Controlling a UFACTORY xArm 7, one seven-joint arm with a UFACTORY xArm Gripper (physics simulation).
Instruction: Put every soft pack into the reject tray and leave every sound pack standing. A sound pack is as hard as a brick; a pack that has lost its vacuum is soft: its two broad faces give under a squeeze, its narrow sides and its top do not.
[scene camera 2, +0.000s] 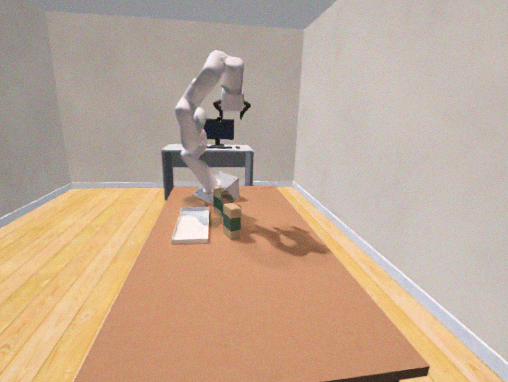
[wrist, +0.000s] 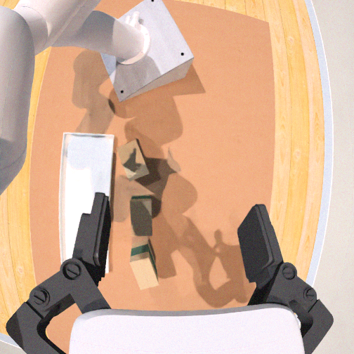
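Where they show: gripper, between the fingertips: (scene camera 2: 231, 117); arm's base, origin of its link: (scene camera 2: 212, 186).
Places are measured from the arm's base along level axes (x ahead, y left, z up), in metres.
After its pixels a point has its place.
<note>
Three tan packs with dark green bands stand in a row on the table. The nearest pack (scene camera 2: 232, 223) @[x 0.629, y 0.135, z 0.011 m] (wrist: 144, 267) and the middle pack (wrist: 141, 217) are close together; the far pack (scene camera 2: 218, 204) @[x 0.355, y 0.059, z 0.002 m] (wrist: 133, 160) is turned at an angle, nearest the robot base. In the scene view the middle pack is mostly hidden. The white reject tray (scene camera 2: 191, 231) @[x 0.549, y -0.053, z -0.063 m] (wrist: 88, 172) lies beside the row, with no pack showing in it; a finger covers part of it in the wrist view. My gripper (scene camera 2: 231, 118) @[x 0.362, y 0.124, z 0.446 m] (wrist: 180, 213) is open and empty, high above the table. Softness cannot be seen.
The robot base (scene camera 2: 228, 184) @[x 0.066, y 0.105, z 0.035 m] (wrist: 160, 50) stands on the brown table (scene camera 2: 240, 300) @[x 1.027, y 0.163, z -0.066 m] (wrist: 230, 125) beyond the far pack. The arm's shadow falls across the packs and the table to their right. A desk (scene camera 2: 210, 159) with a monitor (scene camera 2: 220, 129) stands behind the table.
</note>
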